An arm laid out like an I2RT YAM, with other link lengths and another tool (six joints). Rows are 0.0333 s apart.
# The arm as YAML. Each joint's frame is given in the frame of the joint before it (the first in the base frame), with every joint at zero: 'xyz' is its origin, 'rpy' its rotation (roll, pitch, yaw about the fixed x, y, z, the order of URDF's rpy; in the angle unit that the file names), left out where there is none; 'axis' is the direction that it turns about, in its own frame. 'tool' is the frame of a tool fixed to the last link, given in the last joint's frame.
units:
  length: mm
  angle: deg
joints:
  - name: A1
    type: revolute
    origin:
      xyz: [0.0, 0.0, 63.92]
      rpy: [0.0, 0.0, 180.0]
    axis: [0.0, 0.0, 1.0]
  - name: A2
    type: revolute
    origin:
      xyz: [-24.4, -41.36, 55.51]
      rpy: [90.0, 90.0, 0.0]
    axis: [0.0, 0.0, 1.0]
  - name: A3
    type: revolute
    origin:
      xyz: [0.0, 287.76, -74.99]
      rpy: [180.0, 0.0, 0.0]
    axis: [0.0, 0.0, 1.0]
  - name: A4
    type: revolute
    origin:
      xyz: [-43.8, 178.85, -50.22]
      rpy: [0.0, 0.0, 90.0]
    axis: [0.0, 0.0, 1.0]
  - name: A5
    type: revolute
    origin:
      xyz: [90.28, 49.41, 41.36]
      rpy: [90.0, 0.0, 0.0]
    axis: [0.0, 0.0, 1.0]
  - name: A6
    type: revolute
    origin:
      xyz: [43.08, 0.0, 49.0]
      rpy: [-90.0, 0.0, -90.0]
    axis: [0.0, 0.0, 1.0]
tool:
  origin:
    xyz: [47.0, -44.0, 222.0]
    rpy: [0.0, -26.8, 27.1]
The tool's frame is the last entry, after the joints.
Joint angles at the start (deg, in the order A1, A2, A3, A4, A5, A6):
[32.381 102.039 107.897 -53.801 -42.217 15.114]
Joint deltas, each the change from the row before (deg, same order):
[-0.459 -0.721 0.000 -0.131 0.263 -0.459]
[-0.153 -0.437 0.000 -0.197 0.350 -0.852]
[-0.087 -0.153 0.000 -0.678 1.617 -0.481]
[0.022 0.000 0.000 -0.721 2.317 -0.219]
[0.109 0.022 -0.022 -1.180 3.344 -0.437]
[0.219 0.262 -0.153 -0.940 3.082 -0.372]
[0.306 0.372 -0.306 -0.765 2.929 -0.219]
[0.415 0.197 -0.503 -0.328 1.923 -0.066]
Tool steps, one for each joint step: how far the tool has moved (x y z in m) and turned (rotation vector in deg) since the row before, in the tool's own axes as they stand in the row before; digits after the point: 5 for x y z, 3 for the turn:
[-0.00179 0.00237 -0.00432 -1.055 0.020 -0.142]
[-0.00190 0.00063 -0.00162 -0.856 -0.173 -0.607]
[-0.00662 0.00269 0.00355 -0.774 -1.503 0.291]
[-0.00840 0.00404 0.00623 -0.841 -2.126 0.672]
[-0.01263 0.00449 0.00937 -1.069 -3.175 0.782]
[-0.01169 0.00327 0.01075 -0.727 -3.051 0.614]
[-0.01094 0.00217 0.01155 -0.470 -2.989 0.562]
[-0.00648 -0.00045 0.00834 -0.154 -1.970 0.204]

